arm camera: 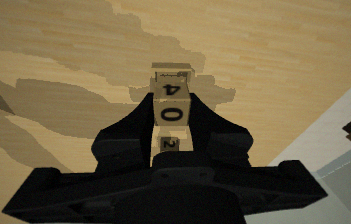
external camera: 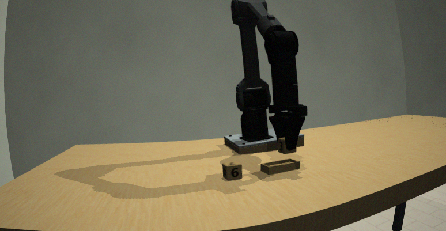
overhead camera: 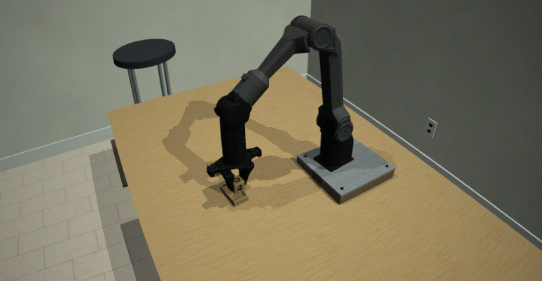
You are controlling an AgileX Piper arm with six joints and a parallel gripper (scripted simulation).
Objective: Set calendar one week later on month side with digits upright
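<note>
The small wooden tray lies 20 mm to the right of my hand and 40 mm below it.
</note>
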